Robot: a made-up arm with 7 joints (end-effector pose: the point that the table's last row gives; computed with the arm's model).
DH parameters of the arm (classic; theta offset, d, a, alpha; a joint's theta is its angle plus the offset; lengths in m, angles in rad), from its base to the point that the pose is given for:
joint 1: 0 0.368 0 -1.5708
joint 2: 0 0 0 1.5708
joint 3: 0 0.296 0.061 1.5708
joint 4: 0 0 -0.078 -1.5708
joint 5: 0 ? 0 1.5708
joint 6: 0 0 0.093 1.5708
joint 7: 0 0 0 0
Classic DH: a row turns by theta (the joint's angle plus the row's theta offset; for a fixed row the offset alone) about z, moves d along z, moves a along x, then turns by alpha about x.
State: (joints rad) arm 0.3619 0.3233 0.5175 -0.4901 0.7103 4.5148 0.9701
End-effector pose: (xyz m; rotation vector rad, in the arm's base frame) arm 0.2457 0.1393 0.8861 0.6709 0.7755 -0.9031
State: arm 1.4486 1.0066 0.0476 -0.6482 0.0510 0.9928 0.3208
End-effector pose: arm 0.0714 0.7218 0.4652 2.1640 1.4494 -0.6520
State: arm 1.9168 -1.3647 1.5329 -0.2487 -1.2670 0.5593 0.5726
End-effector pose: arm 0.1295 -0.6748 0.5910 -0.9090 -0.9314 -0.9131
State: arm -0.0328 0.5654 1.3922 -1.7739 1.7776 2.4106 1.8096
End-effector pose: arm 0.2913 0.4620 0.5156 -0.8790 1.6412 2.4234
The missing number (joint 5, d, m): 0.364
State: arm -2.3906 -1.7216 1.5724 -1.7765 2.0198 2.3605 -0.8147
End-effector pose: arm 0.5273 -0.1803 0.3875 2.4677 -0.4126 0.9621
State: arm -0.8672 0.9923 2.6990 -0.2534 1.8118 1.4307 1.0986
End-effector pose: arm 0.4006 -0.4257 0.8602 0.1325 -1.5048 0.7379
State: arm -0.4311 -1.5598 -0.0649 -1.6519 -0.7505 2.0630 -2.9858
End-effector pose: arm -0.3321 0.1490 0.8873 0.7557 0.9820 -0.9039
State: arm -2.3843 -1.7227 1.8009 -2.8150 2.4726 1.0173 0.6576
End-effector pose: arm 0.1317 -0.2858 0.2812 -0.7310 2.2599 -0.0503
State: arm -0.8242 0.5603 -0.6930 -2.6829 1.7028 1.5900 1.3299
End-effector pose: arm -0.0390 -0.2731 0.1652 1.2108 1.6247 0.8281
